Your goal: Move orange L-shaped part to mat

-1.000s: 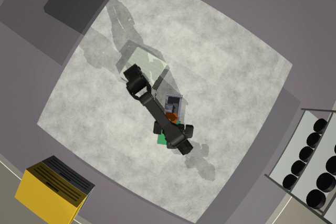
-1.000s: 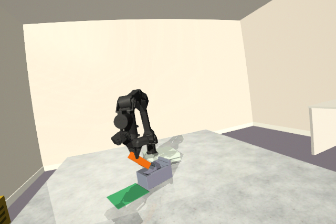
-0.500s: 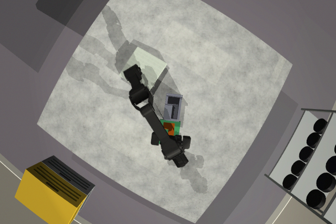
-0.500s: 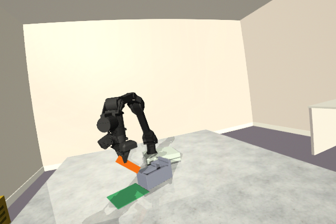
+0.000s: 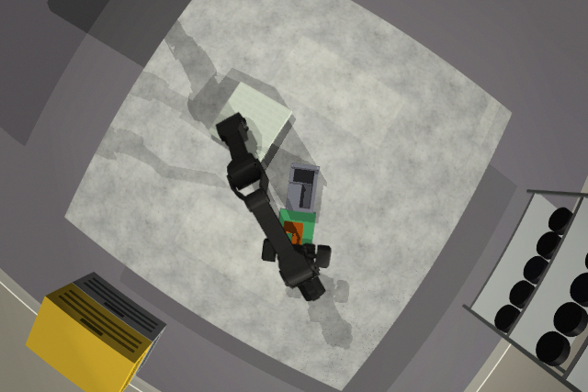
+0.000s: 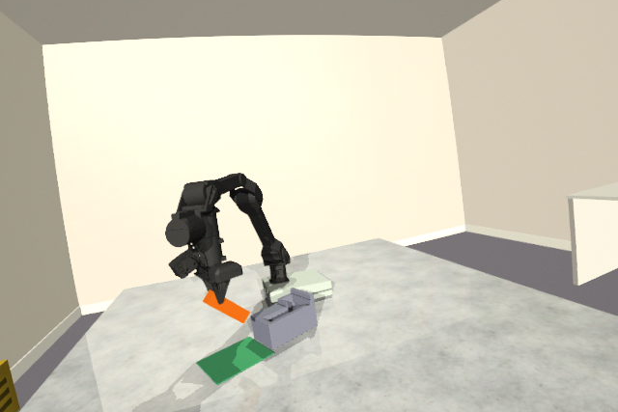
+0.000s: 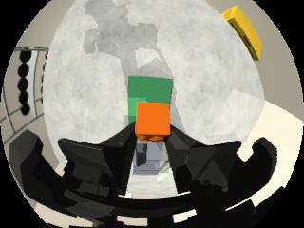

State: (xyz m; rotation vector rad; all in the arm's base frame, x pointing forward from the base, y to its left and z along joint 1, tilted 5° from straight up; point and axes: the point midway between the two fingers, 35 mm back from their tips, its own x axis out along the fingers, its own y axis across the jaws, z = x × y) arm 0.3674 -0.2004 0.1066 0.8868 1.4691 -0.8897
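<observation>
Right now my gripper tip is 1 cm past the green mat, 2 cm to the right of it and 17 cm above it. Round my gripper tip: orange L-shaped part 3 cm behind, 2 cm to the left, 3 cm below.
</observation>
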